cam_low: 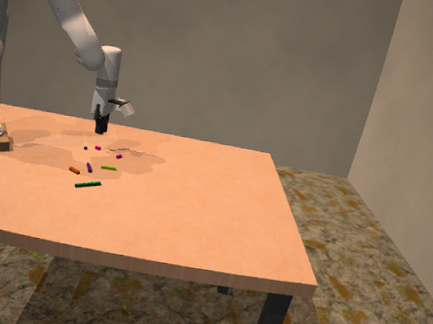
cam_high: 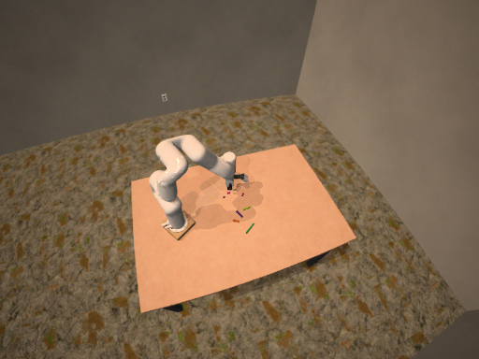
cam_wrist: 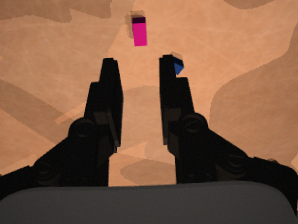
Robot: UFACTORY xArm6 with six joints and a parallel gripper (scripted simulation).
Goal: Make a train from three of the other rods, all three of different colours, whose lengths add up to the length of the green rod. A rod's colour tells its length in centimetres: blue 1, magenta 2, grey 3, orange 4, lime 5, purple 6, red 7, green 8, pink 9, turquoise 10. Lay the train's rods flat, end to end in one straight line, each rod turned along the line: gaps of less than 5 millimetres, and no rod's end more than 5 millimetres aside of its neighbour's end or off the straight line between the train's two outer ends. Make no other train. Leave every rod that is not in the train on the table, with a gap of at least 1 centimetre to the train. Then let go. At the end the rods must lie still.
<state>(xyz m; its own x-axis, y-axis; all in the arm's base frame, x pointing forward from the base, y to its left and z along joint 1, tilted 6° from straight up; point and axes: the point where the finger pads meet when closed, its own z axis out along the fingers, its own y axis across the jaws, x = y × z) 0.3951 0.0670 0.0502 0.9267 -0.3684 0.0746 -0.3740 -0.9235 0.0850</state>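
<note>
Right now my hand is 80 mm above the blue rod, 50 mm past it and 10 mm to the left of it. From my hand the other things lie so: orange rod: 210 mm to the right, 80 mm below, 70 mm behind; lime rod: 160 mm to the right, 80 mm below, 40 mm ahead; purple rod: 170 mm to the right, 80 mm below, 20 mm behind.
</note>
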